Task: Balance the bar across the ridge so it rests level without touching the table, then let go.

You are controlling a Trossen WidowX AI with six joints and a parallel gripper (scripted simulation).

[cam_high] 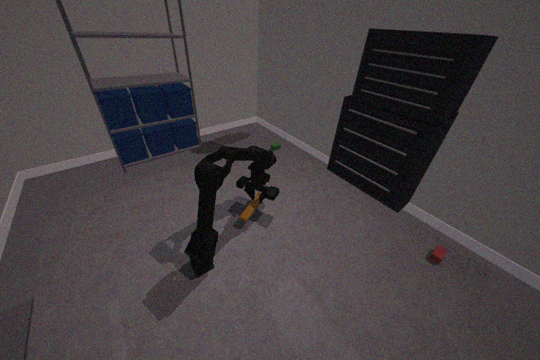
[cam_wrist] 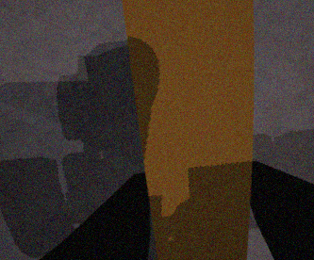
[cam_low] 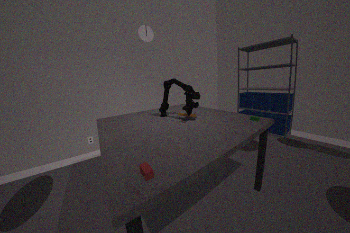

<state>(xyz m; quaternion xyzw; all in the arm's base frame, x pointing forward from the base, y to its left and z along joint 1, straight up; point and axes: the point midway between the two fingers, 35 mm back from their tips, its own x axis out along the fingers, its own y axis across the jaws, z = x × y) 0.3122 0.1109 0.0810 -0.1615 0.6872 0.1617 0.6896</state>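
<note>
Right now my gripper tip is 3 cm past the orange bar and 1 cm to the left of it. Also, from my gripper tip: red block: 43 cm ahead, 61 cm to the right, 3 cm below; then green block: 43 cm ahead, 39 cm to the left, 3 cm below.
</note>
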